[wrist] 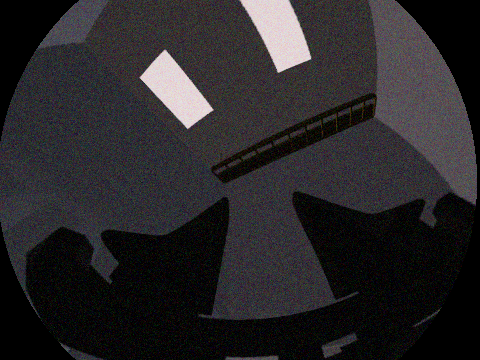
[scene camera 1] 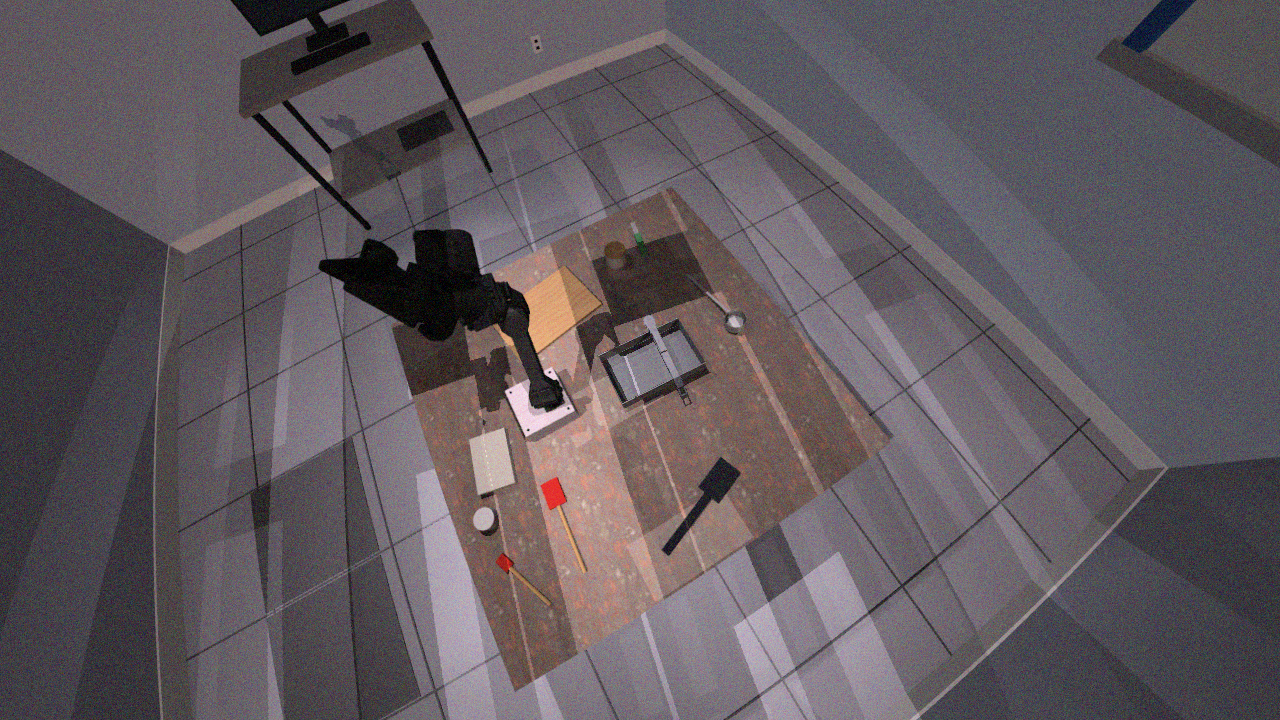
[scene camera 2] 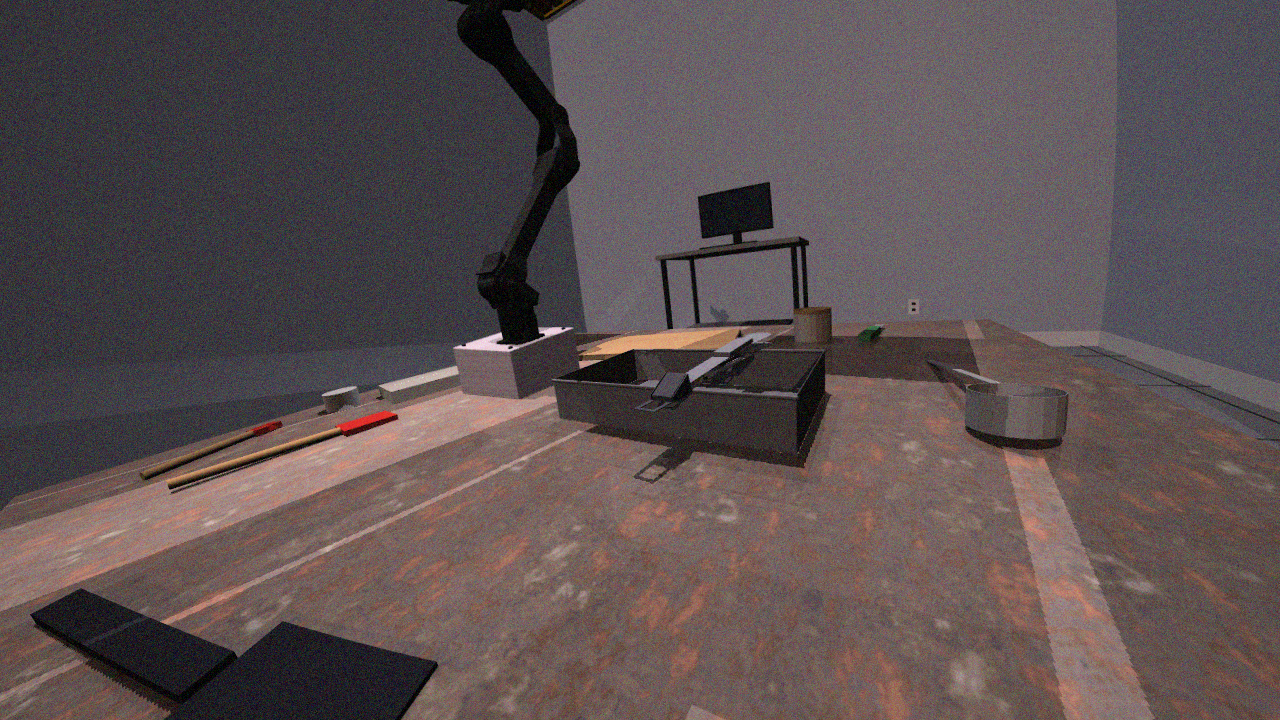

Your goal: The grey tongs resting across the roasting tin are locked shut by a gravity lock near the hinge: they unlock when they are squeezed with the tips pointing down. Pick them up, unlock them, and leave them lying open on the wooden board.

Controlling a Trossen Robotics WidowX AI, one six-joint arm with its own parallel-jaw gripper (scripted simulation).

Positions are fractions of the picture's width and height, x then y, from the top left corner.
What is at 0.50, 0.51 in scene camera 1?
A roasting tin.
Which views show the white block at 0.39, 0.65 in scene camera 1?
Scene camera 1 and scene camera 2 only.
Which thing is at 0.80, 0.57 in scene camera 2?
A saucepan.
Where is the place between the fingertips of my gripper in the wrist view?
At 0.54, 0.55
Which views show my gripper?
The wrist view and scene camera 1 only.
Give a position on a white block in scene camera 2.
At 0.33, 0.54
